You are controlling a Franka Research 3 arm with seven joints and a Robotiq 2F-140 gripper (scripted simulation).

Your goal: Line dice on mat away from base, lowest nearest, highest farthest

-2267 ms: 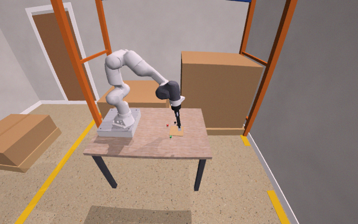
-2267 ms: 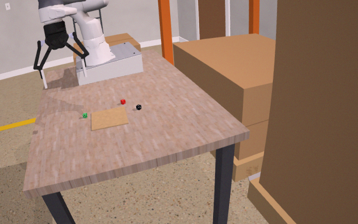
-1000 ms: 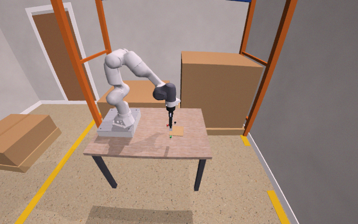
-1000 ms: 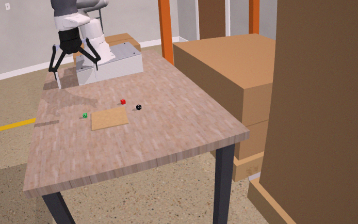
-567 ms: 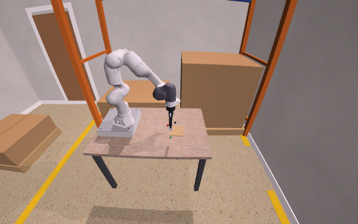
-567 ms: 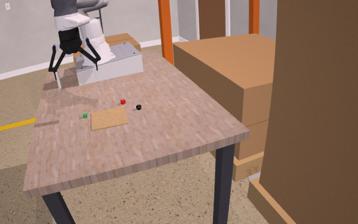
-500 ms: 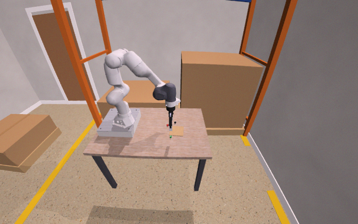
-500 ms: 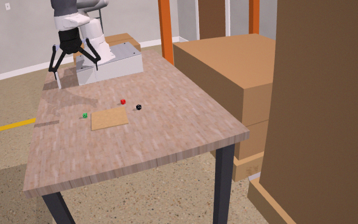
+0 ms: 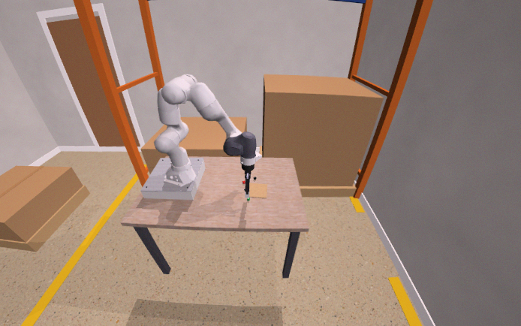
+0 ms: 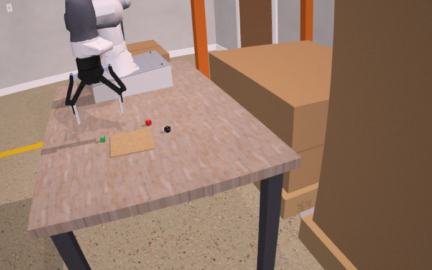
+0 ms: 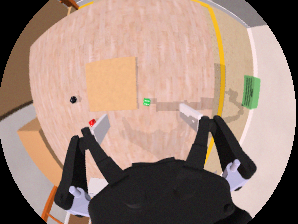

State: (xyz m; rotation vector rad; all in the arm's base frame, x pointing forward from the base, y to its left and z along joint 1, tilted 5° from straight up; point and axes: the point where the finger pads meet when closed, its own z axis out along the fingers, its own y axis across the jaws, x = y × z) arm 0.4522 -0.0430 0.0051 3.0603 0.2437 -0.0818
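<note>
My gripper is now 10 mm short of the green die, 10 mm to the left of it and 90 mm above it. Also, from my hand: tan mat: 50 mm ahead, 90 mm to the left, 90 mm below; then red die: 60 mm behind, 150 mm to the left, 90 mm below; then black die: 10 mm ahead, 210 mm to the left, 90 mm below.
</note>
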